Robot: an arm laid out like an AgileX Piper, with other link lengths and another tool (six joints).
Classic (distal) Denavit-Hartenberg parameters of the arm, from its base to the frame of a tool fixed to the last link. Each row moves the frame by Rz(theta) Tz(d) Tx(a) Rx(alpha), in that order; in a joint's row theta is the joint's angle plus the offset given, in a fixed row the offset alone. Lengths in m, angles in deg.
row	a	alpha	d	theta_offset
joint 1	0.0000	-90.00	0.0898	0.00
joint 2	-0.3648	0.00	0.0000	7.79
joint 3	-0.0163	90.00	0.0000	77.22
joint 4	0.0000	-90.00	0.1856	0.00
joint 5	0.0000	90.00	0.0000	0.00
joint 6	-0.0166	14.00	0.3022	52.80
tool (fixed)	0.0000	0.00	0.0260	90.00
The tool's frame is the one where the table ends.
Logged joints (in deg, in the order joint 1, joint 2, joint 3, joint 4, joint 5, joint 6), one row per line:
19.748 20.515 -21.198 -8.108 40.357 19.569
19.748 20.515 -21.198 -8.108 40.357 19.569
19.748 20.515 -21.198 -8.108 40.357 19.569
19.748 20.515 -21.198 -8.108 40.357 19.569
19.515 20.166 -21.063 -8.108 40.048 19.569
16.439 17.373 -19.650 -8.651 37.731 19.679
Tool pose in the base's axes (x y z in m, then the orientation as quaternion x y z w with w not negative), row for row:
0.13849 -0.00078 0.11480 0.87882 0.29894 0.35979 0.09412
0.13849 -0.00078 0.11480 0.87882 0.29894 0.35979 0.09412
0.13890 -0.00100 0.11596 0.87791 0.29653 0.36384 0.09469
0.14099 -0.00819 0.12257 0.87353 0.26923 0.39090 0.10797
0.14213 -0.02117 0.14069 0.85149 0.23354 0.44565 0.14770
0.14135 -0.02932 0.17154 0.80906 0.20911 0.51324 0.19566
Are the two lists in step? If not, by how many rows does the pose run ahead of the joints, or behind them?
The pose runs 2 rows ahead of the joints: the pose in row i belongs to the joints in row i + 2.
